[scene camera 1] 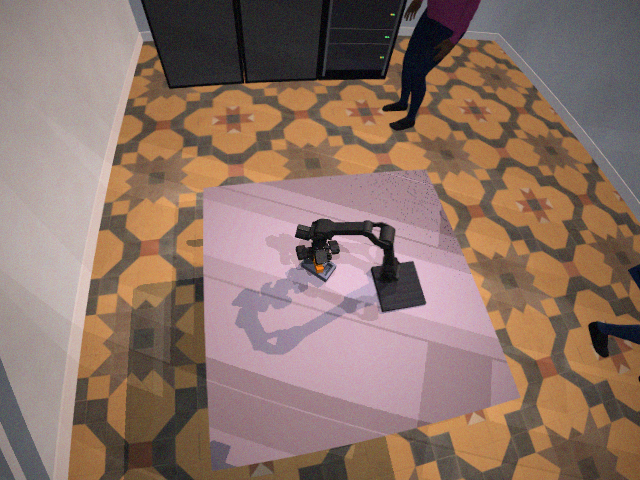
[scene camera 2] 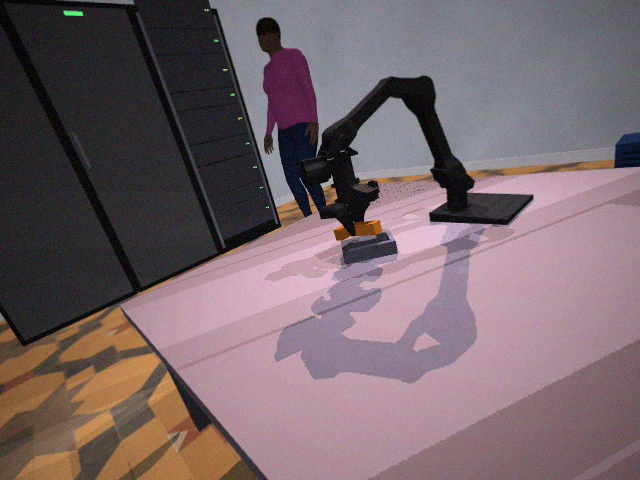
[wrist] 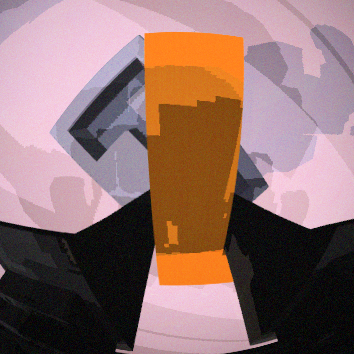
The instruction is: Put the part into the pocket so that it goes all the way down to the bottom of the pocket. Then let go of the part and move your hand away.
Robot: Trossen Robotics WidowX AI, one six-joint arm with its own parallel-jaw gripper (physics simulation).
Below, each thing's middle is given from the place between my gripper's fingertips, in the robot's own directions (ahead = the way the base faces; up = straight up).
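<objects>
There is the orange part (wrist: 193, 81), and my hand is 10 mm to the right of it, 20 mm short of it and 20 mm below it. As for the grey pocket block (wrist: 103, 129), it sits 20 mm to the left of my hand and 10 mm behind it, and it is 40 mm below.
</objects>
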